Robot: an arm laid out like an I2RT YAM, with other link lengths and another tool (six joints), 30 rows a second.
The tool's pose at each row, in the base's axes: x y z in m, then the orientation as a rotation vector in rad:
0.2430, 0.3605, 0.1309, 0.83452, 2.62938, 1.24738
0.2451, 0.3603, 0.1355, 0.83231, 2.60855, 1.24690
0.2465, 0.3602, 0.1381, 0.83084, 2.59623, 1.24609
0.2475, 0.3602, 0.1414, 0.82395, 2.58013, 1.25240
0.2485, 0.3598, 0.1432, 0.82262, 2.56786, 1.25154
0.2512, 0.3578, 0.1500, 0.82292, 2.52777, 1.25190
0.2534, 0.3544, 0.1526, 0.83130, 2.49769, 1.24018
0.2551, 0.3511, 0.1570, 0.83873, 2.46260, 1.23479
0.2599, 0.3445, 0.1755, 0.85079, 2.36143, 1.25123
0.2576, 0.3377, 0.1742, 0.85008, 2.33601, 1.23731
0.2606, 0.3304, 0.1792, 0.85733, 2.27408, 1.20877
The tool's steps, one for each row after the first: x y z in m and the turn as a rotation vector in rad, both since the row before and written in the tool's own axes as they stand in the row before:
-0.0013, 0.0042, -0.0025, -0.01050, -0.01605, -0.00497
-0.0009, 0.0025, -0.0013, -0.00601, -0.00975, -0.00314
-0.0005, 0.0029, -0.0018, -0.01192, -0.00859, -0.00592
-0.0009, 0.0016, -0.0011, -0.00598, -0.00972, -0.00306
-0.0028, 0.0053, -0.0046, -0.02054, -0.03026, -0.00594
-0.0036, 0.0012, -0.0030, -0.00870, -0.02953, -0.00148
-0.0031, 0.0025, -0.0041, -0.01442, -0.02989, -0.00107
-0.0074, 0.0134, -0.0132, -0.05880, -0.06788, 0.00000
-0.0026, -0.0048, -0.0048, -0.00726, -0.02639, -0.00762
-0.0072, 0.0020, -0.0056, -0.01821, -0.06224, -0.01017

